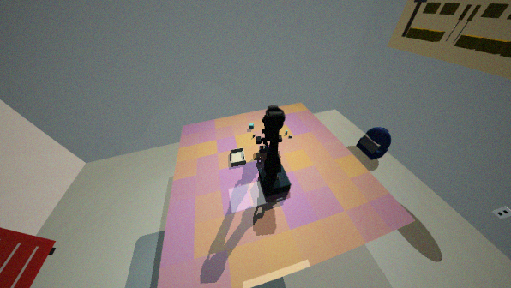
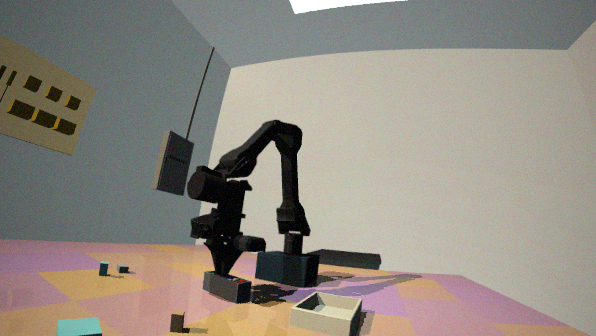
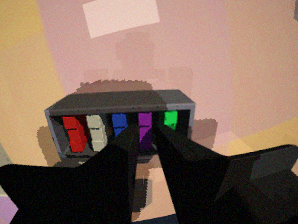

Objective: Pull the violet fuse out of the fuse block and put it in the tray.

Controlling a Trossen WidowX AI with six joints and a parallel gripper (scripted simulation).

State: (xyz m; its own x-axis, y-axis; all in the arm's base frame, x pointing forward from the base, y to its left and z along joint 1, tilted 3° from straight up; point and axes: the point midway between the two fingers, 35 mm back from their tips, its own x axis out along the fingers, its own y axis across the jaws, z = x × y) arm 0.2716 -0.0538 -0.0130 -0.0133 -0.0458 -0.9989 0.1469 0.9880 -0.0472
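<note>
Now: the violet fuse 1 cm below my gripper tip. From my gripper tip the other things lie so: white fuse 4 cm to the left, 1 cm below; then blue fuse 2 cm to the left, 1 cm below; then green fuse 2 cm to the right, 1 cm below.
</note>
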